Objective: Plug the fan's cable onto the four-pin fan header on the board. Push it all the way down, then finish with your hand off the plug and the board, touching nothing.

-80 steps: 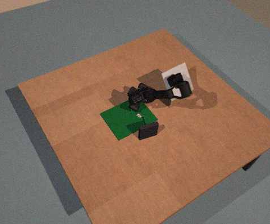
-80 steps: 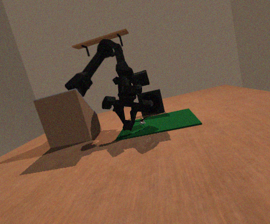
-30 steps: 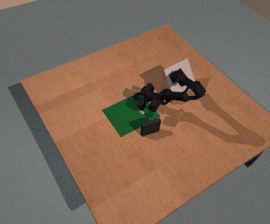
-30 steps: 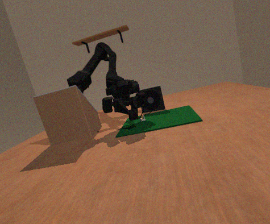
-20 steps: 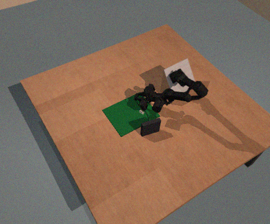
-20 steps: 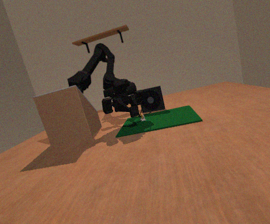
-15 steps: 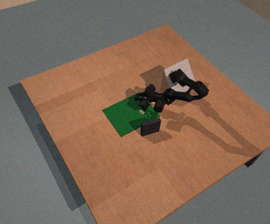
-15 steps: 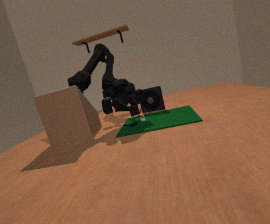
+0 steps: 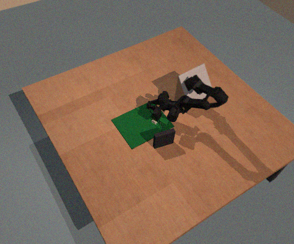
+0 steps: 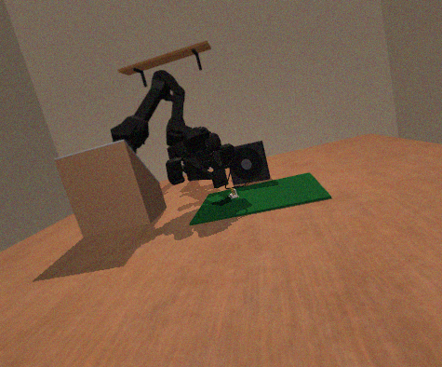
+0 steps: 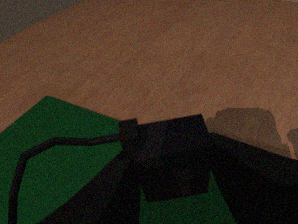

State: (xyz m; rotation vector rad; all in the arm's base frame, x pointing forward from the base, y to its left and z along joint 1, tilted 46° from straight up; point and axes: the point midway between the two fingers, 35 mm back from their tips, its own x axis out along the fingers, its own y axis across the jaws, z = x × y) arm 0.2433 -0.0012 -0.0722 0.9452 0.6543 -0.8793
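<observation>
My gripper tip is now 100 mm above the green board, 80 mm short of it and 40 mm to the right of it. From my gripper tip the other things lie so: dark square fan (220 mm to the left, 70 mm ahead, 20 mm below); black plug (10 mm below).
</observation>
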